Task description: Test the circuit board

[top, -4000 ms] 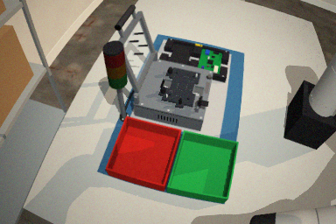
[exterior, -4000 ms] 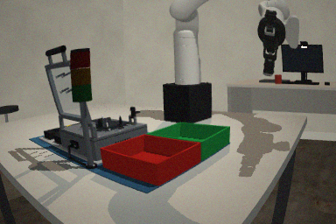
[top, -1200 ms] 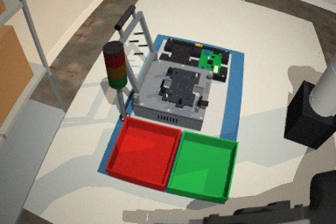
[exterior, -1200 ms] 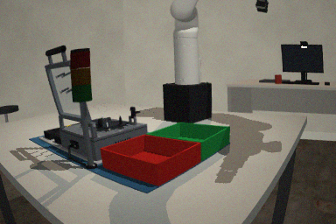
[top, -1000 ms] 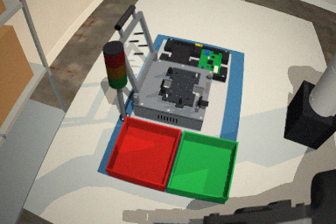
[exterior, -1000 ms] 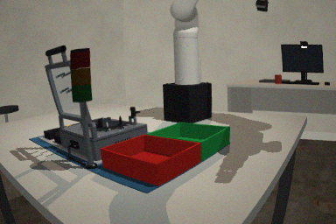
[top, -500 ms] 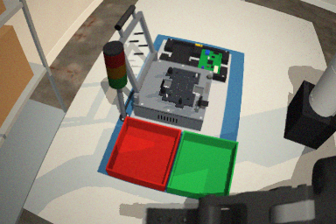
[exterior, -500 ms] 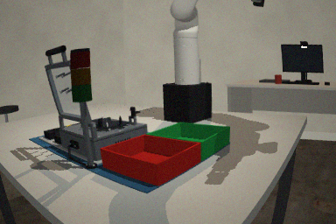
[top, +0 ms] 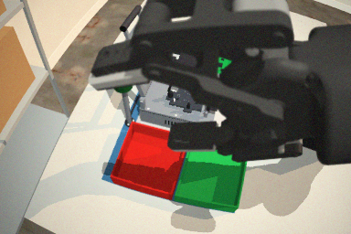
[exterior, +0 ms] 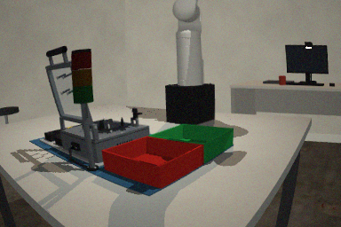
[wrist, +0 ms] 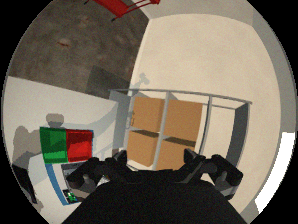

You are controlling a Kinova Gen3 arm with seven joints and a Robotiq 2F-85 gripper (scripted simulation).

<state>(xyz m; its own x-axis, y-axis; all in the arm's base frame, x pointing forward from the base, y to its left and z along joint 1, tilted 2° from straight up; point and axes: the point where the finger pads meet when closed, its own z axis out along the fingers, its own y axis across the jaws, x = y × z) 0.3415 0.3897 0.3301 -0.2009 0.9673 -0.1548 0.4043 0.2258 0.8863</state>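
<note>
My hand is 52 cm to the left of the green circuit board, 43 cm above it and 2 cm short of it. Round my hand: tester lid (34 cm to the right, 27 cm below, 19 cm ahead); then green bin (44 cm below, 16 cm to the right, 6 cm behind); then red bin (44 cm below, 15 cm to the right, 8 cm ahead).
</note>
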